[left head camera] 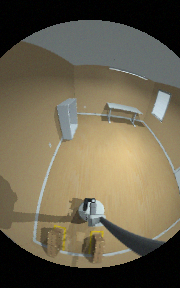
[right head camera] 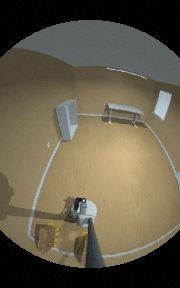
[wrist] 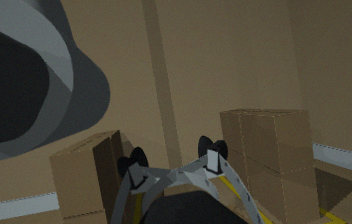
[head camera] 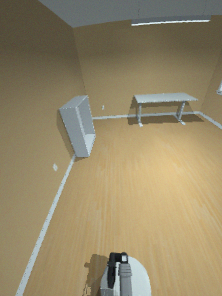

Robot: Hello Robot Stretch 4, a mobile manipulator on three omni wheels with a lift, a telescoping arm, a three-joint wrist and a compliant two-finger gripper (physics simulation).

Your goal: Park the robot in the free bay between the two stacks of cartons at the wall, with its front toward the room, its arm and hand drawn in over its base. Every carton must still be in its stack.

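Places are measured from the robot's base along level axes (x back, y right, z up), in millimetres.
Pixels of known places: gripper, fingertip midpoint: (left head camera: pixel 82 219) (right head camera: pixel 72 218) (wrist: pixel 172 153).
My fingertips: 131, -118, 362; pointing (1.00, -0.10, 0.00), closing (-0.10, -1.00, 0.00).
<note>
Ahead of a thing's pixels: the offset from my fingertips to its top centre, as dx, dy, dz. Level surfaces: height alone.
Two carton stacks stand upright at the wall behind the base: one stack {+466, -419, -29} (left head camera: pixel 55 242) (right head camera: pixel 46 238) (wrist: pixel 272 150) and another stack {+498, +238, -29} (left head camera: pixel 98 250) (wrist: pixel 77 175). The mast hides much of the second stack in the right head view. The free bay (left head camera: pixel 76 244) lies between them. The round white base (head camera: pixel 142 280) (left head camera: pixel 92 210) (right head camera: pixel 83 211) stands on the room side of the stacks, outside the bay. The head views face the room. The arm (head camera: pixel 125 282) and wrist are drawn in over the base. My gripper (wrist: pixel 172 153) is open and empty, its fingers seen against the wall between the stacks.
Yellow tape (left head camera: pixel 64 240) (right head camera: pixel 57 235) (wrist: pixel 327 214) marks the floor by the stacks. A grey shelf unit (head camera: pixel 69 130) (left head camera: pixel 62 122) stands at the left wall. A white table {dz +331} (head camera: pixel 165 98) (left head camera: pixel 124 107) stands at the far wall. A window (left head camera: pixel 161 105) (right head camera: pixel 162 105) is on the right wall.
</note>
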